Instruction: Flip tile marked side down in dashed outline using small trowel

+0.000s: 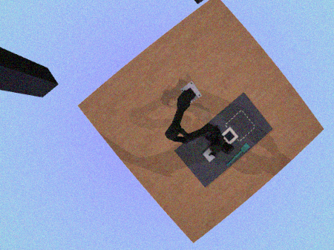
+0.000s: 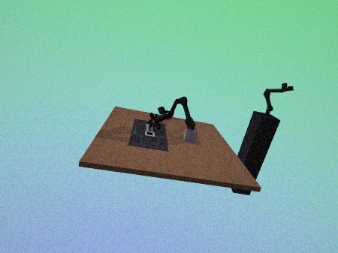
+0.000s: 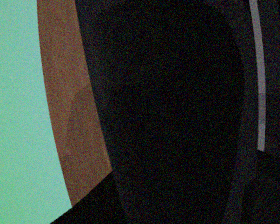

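Now: the tile 40 mm behind my gripper tip, 100 mm to the left of it and 50 mm below it. Round my gripper tip: teal trowel 110 mm ahead, 90 mm to the left, 50 mm below.
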